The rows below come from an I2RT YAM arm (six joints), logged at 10 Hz.
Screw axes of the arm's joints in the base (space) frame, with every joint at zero. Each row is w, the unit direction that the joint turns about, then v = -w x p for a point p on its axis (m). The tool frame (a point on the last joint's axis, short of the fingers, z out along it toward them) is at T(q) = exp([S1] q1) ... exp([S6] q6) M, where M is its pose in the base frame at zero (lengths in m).
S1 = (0, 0, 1, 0, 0, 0)
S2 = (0, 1, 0, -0.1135, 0, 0.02)
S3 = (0, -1, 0, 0.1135, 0, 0.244)
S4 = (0, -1, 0, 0.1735, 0, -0.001)
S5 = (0, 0, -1, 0, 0.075, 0)
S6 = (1, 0, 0, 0, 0.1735, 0)
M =
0 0 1 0.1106
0 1 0 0
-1 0 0 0.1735
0 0 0 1
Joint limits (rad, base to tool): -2.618..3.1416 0..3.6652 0..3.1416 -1.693..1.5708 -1.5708..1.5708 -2.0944..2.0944
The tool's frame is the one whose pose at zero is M.
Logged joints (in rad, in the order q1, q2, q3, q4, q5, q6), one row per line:
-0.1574 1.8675 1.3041 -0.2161 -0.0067 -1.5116
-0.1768 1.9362 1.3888 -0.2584 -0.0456 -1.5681
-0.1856 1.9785 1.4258 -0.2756 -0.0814 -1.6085
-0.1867 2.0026 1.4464 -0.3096 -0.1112 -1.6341
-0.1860 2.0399 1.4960 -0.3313 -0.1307 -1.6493
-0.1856 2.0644 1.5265 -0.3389 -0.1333 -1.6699
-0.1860 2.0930 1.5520 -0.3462 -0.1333 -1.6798
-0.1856 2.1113 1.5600 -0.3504 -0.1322 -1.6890
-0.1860 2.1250 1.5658 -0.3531 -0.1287 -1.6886
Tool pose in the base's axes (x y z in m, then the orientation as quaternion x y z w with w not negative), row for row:
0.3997 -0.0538 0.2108 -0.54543 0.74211 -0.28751 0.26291
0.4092 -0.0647 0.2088 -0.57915 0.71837 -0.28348 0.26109
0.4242 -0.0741 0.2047 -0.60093 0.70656 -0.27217 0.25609
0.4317 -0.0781 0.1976 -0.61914 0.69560 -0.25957 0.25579
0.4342 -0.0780 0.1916 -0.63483 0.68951 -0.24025 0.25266
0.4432 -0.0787 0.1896 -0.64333 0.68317 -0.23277 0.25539
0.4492 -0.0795 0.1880 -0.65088 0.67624 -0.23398 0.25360
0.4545 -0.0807 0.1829 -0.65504 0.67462 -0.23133 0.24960
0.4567 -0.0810 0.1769 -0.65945 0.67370 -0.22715 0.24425
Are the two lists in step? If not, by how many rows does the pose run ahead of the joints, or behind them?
The pose runs 1 row behind the joints: the pose in row i belongs to the joints in row i - 1.
